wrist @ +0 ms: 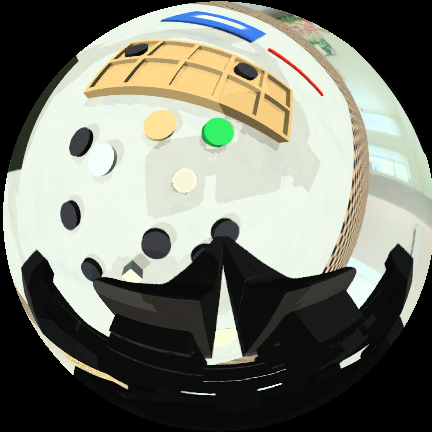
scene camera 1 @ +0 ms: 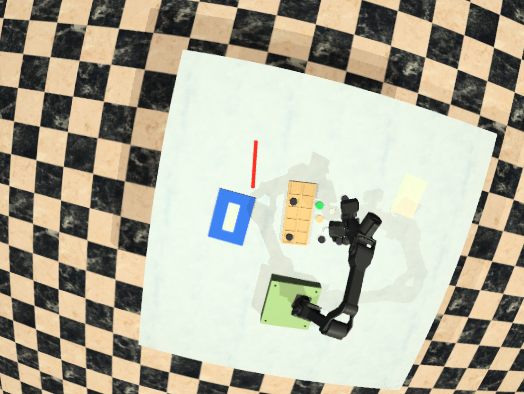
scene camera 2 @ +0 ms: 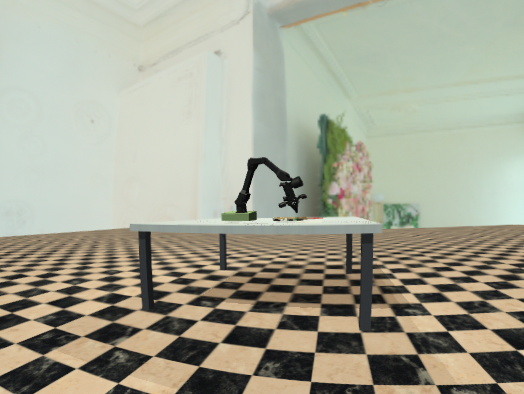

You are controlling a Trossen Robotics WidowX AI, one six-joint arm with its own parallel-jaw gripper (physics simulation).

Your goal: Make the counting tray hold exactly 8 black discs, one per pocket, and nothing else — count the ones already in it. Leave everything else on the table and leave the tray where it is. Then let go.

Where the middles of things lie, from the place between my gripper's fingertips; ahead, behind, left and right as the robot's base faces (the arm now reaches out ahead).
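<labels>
My hand is 4 cm above the tan counting tray [scene camera 1: 297,220], 9 cm past it and 14 cm to the right of it. Going by their middles, of the things named here the tan counting tray is the farthest from my hand. Counted from my hand, the green disc [wrist: 217,131] is 4 cm below, 8 cm to the left and 3 cm behind, whereas the tan disc [wrist: 158,125] is 4 cm below, 6 cm to the left and 8 cm behind.
</labels>
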